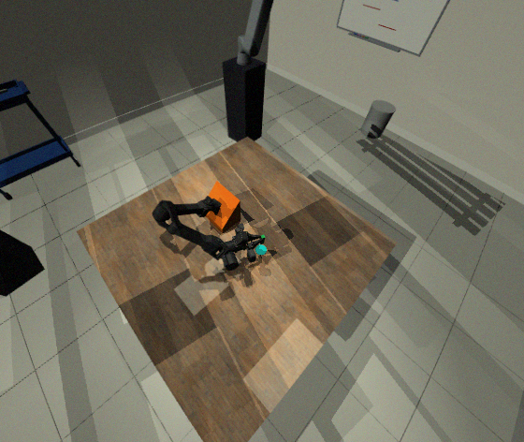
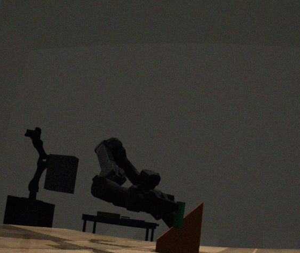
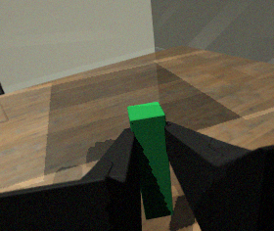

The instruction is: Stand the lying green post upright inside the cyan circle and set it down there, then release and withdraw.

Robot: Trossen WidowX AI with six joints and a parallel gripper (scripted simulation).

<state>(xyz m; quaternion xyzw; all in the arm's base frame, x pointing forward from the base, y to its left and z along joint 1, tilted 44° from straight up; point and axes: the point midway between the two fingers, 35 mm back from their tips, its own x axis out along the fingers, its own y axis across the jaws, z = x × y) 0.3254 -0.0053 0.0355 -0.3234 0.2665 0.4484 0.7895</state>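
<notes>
My gripper tip is 14 cm above the cyan circle. Also, from my gripper tip: green post (2 cm below).
</notes>
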